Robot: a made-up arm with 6 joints. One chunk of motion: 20 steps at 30 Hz.
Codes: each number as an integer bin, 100 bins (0 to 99) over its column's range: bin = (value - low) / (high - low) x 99, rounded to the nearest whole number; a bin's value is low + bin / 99 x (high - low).
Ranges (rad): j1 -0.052..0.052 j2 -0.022..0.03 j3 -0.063..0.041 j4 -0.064..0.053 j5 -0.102..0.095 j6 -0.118..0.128
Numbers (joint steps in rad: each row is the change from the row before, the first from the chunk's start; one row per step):
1: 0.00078 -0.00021 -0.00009 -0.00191 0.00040 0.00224
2: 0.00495 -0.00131 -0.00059 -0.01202 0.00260 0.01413
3: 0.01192 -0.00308 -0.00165 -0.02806 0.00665 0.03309
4: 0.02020 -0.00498 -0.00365 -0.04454 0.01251 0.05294
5: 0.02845 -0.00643 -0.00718 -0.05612 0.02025 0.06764
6: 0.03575 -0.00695 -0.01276 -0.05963 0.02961 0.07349
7: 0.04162 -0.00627 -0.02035 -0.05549 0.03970 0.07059
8: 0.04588 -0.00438 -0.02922 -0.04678 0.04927 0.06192
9: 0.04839 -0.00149 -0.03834 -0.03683 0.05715 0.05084
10: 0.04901 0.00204 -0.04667 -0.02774 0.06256 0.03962
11: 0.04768 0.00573 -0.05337 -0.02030 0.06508 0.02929
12: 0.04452 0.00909 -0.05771 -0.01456 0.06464 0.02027
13: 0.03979 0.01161 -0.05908 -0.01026 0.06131 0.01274
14: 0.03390 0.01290 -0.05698 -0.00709 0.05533 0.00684
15: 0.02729 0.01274 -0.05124 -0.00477 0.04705 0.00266
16: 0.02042 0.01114 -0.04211 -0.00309 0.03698 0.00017
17: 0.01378 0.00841 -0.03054 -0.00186 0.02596 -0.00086
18: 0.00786 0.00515 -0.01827 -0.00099 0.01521 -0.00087
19: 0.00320 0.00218 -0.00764 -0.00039 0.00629 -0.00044
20: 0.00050 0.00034 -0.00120 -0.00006 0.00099 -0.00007
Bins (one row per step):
1: 50 41 60 53 51 48
2: 54 39 59 44 53 53
3: 61 36 58 30 55 61
4: 69 32 56 16 58 69
5: 77 30 53 7 61 75
6: 84 29 48 4 66 77
7: 89 30 41 7 71 76
8: 93 34 32 15 76 72
9: 96 39 23 23 80 68
10: 96 46 16 31 83 63
11: 95 53 9 37 84 59
12: 92 59 5 42 84 56
13: 87 64 4 45 82 53
14: 82 66 6 48 79 50
15: 75 66 11 50 75 49
16: 69 63 20 52 70 48
17: 63 58 31 53 64 47
18: 57 52 43 53 59 47
19: 53 46 53 54 54 47
20: 50 43 59 54 52 47

